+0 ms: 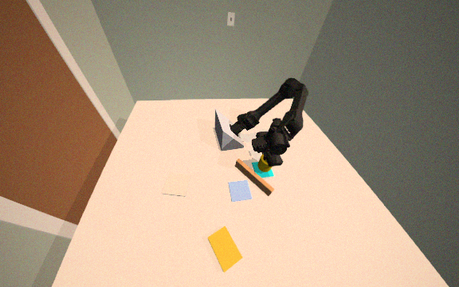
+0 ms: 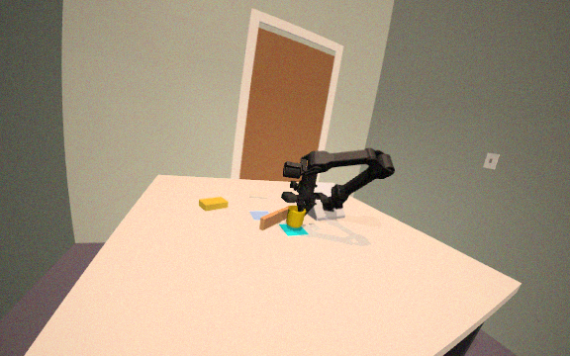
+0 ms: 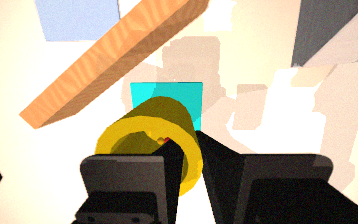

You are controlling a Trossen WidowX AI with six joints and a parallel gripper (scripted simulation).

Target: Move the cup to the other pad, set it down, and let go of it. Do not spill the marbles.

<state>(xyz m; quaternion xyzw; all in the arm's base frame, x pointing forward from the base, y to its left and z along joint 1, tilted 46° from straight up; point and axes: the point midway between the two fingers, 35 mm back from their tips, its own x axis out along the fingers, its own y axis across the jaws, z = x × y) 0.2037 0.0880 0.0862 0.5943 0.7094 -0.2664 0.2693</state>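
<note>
Right now my gripper tip is 6 cm above the cyan pad and 3 cm short of it. Also, from my gripper tip: cream pad 41 cm to the right, 8 cm ahead, 5 cm below; light blue pad 13 cm to the right, 13 cm ahead, 6 cm below; wooden block 8 cm ahead, 7 cm to the right, 4 cm below.
</note>
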